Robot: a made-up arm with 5 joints.
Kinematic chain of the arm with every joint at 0, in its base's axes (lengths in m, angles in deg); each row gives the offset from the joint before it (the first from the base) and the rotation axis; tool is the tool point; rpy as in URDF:
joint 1: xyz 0.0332 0 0.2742 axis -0.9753 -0.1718 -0.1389
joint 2: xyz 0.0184 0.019 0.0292 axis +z
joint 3: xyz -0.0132 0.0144 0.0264 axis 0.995 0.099 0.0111
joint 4: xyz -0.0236 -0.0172 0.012 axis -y
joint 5: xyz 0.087 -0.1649 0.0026 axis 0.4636 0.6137 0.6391
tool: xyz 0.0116 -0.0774 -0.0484 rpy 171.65 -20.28 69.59
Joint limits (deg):
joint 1: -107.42..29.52
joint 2: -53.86..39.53
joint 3: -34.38..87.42
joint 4: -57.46..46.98
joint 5: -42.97..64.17
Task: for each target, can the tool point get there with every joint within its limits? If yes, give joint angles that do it. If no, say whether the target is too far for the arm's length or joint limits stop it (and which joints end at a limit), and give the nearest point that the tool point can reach.
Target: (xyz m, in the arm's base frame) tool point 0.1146 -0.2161 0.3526
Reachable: yes | joints 1.66 -4.42 -3.24 26.15 21.82
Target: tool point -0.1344 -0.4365 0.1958
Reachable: no: too far | nearest point -0.0365 -0.2758 0.2290 | short by 0.191 m
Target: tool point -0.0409 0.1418 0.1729
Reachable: yes | joints -78.48 -42.69 44.27 -19.39 33.79
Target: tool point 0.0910 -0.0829 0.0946
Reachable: yes | joints -30.26 -10.17 36.70 17.34 21.13
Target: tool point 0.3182 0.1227 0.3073
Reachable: no: joint limits stop it (at a limit: joint 1, joint 2) | nearest point 0.2150 0.1139 0.2112 | short by 0.141 m
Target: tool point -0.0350 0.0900 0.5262
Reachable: no: joint limits stop it (at a limit: joint 1, joint 3, joint 4) | nearest point -0.0230 0.1025 0.4657 | short by 0.063 m
